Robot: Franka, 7 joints.
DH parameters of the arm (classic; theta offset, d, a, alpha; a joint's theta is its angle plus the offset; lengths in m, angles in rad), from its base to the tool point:
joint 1: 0 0.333 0 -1.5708
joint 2: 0 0 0 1.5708
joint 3: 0 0.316 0.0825 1.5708
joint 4: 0 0 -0.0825 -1.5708
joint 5: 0 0.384 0 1.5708
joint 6: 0 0 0.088 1.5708
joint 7: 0 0.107 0 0
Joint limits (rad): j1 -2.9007..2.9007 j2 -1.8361..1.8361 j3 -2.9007..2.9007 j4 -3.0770..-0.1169 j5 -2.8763..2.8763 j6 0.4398..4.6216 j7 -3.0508..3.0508
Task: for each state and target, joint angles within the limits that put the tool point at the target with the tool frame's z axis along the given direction. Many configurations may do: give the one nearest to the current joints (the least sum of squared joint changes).
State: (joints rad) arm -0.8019 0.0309 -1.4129 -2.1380 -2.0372 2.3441 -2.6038
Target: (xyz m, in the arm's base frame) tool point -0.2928 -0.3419 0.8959 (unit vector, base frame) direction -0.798 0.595 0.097
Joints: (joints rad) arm -0.9025 -0.2699 -0.8458 -1.4173 -2.0201 1.2172 -2.6038
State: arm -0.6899 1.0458 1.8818 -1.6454 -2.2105 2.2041 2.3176
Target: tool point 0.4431 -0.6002 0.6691 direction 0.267 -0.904 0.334
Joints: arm -1.6445 1.0222 1.5543 -1.0264 -2.8745 2.4451 2.3176
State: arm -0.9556 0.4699 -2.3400 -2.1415 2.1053 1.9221 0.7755
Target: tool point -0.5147 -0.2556 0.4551 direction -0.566 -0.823 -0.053
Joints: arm -1.1720 0.5397 -1.6811 -2.1677 2.3992 2.1139 0.7755
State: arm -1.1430 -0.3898 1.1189 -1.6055 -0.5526 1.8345 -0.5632
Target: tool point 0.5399 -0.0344 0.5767 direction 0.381 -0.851 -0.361
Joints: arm -1.2012 -0.3978 1.0430 -2.0552 -0.9509 2.3184 -0.5632
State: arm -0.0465 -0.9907 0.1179 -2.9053 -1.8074 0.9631 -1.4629
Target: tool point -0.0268 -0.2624 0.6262 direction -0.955 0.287 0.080
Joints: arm -0.5559 -0.8371 -0.3405 -2.5174 -1.7330 0.4626 -1.4629
